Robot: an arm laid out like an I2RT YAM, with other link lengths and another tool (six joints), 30 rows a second.
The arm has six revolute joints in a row. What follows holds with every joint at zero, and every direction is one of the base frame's.
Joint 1 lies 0.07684 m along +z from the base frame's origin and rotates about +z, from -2.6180 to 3.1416 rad.
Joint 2 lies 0.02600 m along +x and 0.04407 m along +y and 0.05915 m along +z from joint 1 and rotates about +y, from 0.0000 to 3.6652 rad.
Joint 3 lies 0.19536 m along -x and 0.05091 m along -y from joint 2 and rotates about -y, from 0.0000 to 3.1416 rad.
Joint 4 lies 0.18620 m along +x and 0.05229 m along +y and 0.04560 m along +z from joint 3 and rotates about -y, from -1.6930 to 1.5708 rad.
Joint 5 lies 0.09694 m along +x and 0.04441 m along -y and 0.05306 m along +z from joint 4 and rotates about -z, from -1.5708 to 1.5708 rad.
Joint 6 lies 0.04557 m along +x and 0.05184 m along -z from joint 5 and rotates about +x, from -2.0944 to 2.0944 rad.
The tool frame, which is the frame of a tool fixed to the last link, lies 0.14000 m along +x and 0.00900 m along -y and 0.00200 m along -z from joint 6; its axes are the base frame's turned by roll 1.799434, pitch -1.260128 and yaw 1.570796 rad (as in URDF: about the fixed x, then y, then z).
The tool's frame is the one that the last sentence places.
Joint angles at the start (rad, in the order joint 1, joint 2, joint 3, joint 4, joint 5, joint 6):
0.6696, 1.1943, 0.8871, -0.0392, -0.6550, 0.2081
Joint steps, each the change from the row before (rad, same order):
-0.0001, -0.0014, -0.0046, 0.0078, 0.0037, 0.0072
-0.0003, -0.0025, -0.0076, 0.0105, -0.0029, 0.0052
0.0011, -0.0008, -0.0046, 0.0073, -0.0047, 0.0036
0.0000, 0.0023, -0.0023, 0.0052, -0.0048, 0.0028
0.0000, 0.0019, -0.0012, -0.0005, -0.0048, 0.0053
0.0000, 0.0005, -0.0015, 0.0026, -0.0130, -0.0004
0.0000, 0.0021, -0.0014, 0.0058, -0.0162, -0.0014
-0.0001, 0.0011, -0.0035, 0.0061, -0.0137, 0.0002
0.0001, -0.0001, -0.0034, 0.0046, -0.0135, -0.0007
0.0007, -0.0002, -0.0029, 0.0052, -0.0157, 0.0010
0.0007, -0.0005, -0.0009, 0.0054, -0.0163, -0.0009
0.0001, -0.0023, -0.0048, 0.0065, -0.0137, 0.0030
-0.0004, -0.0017, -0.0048, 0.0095, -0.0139, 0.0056
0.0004, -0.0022, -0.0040, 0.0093, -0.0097, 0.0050
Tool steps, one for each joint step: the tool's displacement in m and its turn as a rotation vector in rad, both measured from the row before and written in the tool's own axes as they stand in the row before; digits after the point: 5 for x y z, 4 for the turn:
0.00025, 0.00067, -0.00023, -0.0041, 0.0042, 0.0036
0.00010, -0.00051, 0.00002, 0.0022, 0.0049, 0.0009
0.00011, -0.00114, 0.00054, 0.0055, 0.0032, 0.0005
-0.00038, -0.00047, 0.00060, 0.0047, 0.0014, 0.0022
-0.00121, -0.00066, 0.00053, 0.0050, -0.0007, 0.0079
0.00002, -0.00220, 0.00074, 0.0129, 0.0013, -0.0011
0.00040, -0.00250, 0.00108, 0.0160, 0.0023, -0.0035
-0.00017, -0.00214, 0.00088, 0.0135, 0.0020, -0.0012
-0.00012, -0.00236, 0.00077, 0.0135, 0.0016, -0.0020
0.00028, -0.00294, 0.00098, 0.0162, 0.0027, -0.0015
0.00129, -0.00308, 0.00091, 0.0166, 0.0037, -0.0055
0.00038, -0.00267, 0.00056, 0.0135, 0.0039, -0.0007
0.00087, -0.00243, 0.00051, 0.0131, 0.0058, -0.0001
0.00123, -0.00200, 0.00043, 0.0097, 0.0056, -0.0017

